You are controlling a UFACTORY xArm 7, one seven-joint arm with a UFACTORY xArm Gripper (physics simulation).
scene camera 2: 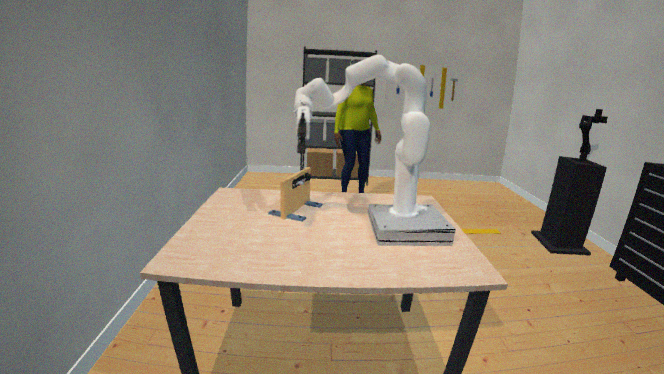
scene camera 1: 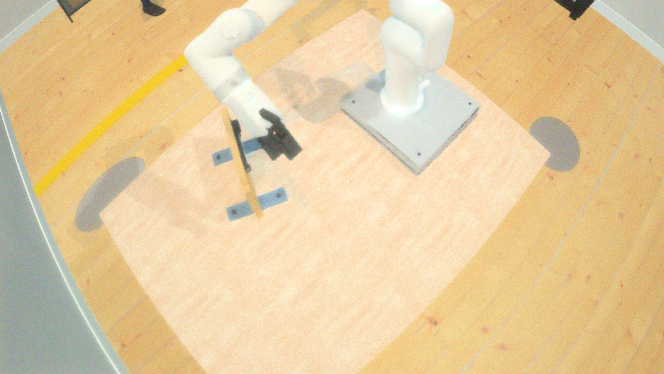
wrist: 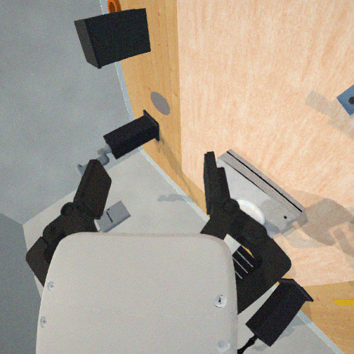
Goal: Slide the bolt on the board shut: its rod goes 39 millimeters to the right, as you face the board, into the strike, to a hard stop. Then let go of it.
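The upright wooden board stands on the table, with its blue feet under it. The dark bolt is on the board's face toward the arm's base, near the top edge. It is too small to tell how far its rod reaches. My gripper is open and empty, pointing down. In the scene camera 2 view its fingertips hang about level with or above the board's top edge. In the wrist view part of a blue foot shows at the right edge; the bolt does not show.
The arm's grey base plate sits on the table to the right of the board. A person in a yellow-green top stands behind the table, before a shelf rack.
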